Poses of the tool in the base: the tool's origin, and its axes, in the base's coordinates. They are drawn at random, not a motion.
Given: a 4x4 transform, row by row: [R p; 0 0 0 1], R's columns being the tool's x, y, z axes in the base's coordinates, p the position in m. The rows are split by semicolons.
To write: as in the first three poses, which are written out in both.
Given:
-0.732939 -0.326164 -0.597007 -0.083; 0.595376 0.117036 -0.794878 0.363; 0.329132 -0.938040 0.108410 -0.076; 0 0 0 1
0.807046 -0.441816 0.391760 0.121; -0.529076 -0.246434 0.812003 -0.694; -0.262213 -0.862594 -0.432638 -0.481; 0 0 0 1
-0.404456 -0.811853 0.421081 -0.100; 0.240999 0.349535 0.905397 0.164; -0.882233 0.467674 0.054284 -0.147; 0 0 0 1
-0.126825 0.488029 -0.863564 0.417; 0.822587 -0.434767 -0.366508 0.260; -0.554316 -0.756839 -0.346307 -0.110; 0 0 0 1
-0.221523 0.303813 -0.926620 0.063; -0.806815 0.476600 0.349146 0.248; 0.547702 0.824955 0.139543 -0.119; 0 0 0 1
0.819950 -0.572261 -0.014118 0.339; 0.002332 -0.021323 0.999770 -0.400; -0.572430 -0.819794 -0.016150 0.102; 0 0 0 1
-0.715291 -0.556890 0.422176 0.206; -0.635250 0.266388 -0.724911 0.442; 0.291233 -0.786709 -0.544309 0.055; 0 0 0 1
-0.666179 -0.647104 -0.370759 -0.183; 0.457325 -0.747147 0.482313 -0.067; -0.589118 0.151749 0.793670 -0.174; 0 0 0 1
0.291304 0.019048 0.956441 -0.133; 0.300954 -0.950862 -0.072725 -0.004; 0.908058 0.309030 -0.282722 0.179; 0 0 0 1
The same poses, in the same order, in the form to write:
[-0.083 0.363 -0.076 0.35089 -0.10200 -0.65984 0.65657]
[0.121 -0.694 -0.481 0.53103 -0.78837 0.30788 -0.04108]
[-0.100 0.164 -0.147 0.49984 -0.21893 0.65186 0.52659]
[0.417 0.260 -0.110 0.15174 -0.64309 -0.50950 0.55120]
[0.063 0.248 -0.119 0.59047 0.20145 -0.62422 -0.47023]
[0.339 -0.400 0.102 0.66755 -0.68144 0.20909 0.21519]
[0.206 0.442 0.055 0.04119 -0.37504 0.79467 -0.47555]
[-0.183 -0.067 -0.174 0.30836 -0.26800 0.17703 0.89540]
[-0.133 -0.004 0.179 0.12013 0.79449 0.10069 0.58669]

